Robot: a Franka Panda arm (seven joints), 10 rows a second.
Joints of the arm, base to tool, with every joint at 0 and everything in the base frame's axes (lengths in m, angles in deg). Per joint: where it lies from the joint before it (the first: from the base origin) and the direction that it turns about. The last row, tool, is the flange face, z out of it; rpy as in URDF.
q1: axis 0 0 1 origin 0 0 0.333
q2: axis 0 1 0 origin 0 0 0
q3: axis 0 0 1 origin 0 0 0.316
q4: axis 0 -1 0 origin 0.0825 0 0
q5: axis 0 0 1 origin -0.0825 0 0.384
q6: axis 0 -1 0 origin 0 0 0
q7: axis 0 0 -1 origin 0.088 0 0
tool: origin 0 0 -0.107 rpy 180 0 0
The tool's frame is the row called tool.
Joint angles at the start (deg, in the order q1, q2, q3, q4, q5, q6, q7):
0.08 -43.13 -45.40 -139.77 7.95 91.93 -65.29
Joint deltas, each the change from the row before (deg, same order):
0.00 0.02 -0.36 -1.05 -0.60 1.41 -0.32
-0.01 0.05 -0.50 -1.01 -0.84 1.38 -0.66
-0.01 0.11 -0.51 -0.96 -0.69 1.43 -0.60
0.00 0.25 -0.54 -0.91 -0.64 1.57 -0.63
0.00 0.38 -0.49 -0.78 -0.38 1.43 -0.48
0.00 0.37 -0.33 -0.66 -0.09 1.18 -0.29
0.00 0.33 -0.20 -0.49 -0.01 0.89 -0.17
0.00 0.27 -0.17 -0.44 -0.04 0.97 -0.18
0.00 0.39 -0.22 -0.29 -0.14 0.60 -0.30
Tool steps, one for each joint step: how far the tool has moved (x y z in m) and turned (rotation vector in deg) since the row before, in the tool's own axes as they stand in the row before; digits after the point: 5 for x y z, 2 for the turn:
-0.00333 0.00376 0.00615 -0.50 -0.16 0.04
-0.00452 0.00414 0.00588 -0.56 -0.30 -0.22
-0.00421 0.00407 0.00569 -0.56 -0.17 -0.14
-0.00411 0.00453 0.00565 -0.65 -0.14 -0.10
-0.00345 0.00421 0.00536 -0.50 -0.05 0.09
-0.00218 0.00313 0.00485 -0.31 0.06 0.20
-0.00134 0.00227 0.00381 -0.21 0.03 0.20
-0.00109 0.00220 0.00307 -0.38 0.07 0.12
-0.00167 0.00219 0.00281 -0.15 -0.16 0.07

